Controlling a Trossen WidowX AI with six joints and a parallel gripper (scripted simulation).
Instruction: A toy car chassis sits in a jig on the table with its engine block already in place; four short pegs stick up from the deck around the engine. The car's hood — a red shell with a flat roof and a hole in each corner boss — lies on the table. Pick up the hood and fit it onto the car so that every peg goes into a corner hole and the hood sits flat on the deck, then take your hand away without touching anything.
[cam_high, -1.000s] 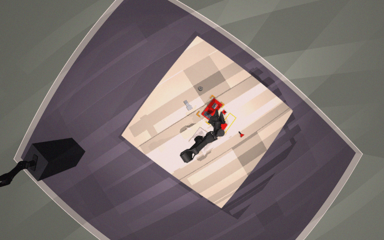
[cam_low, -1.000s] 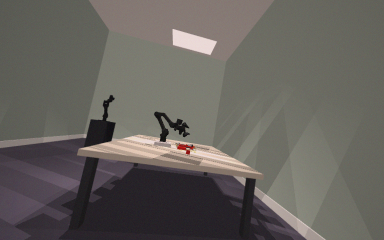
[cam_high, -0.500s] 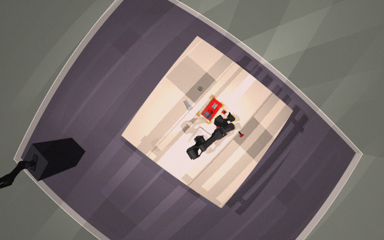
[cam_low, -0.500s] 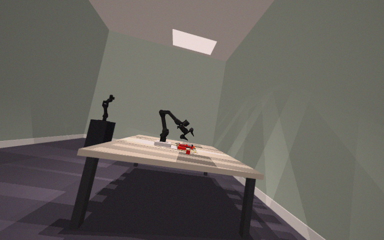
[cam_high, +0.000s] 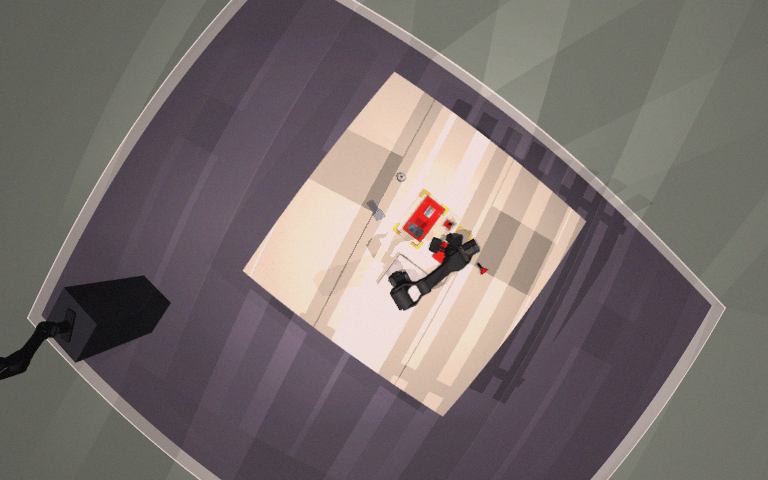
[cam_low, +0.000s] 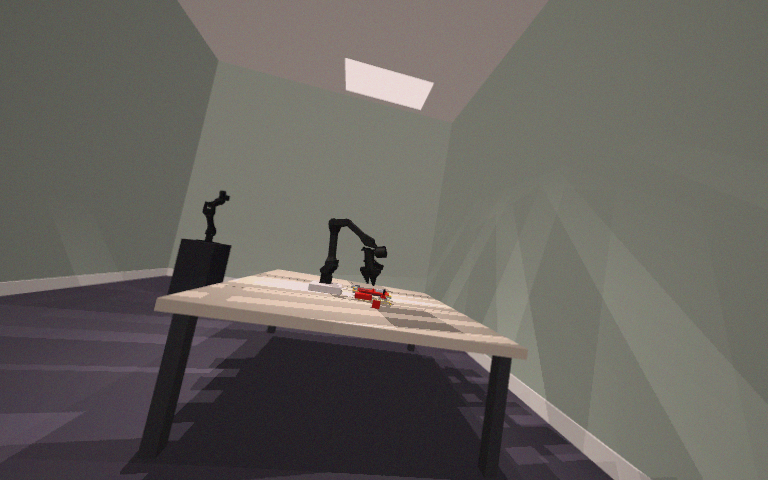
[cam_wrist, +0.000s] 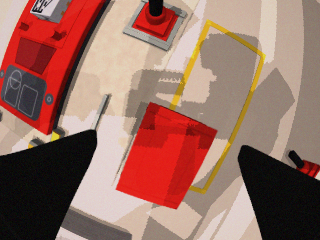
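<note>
My gripper tip is 70 mm above the red hood, 30 mm past it and 20 mm to the left of it. The rest, counted from my gripper tip: grey engine block (170 mm to the left, 80 mm ahead, 60 mm below).
</note>
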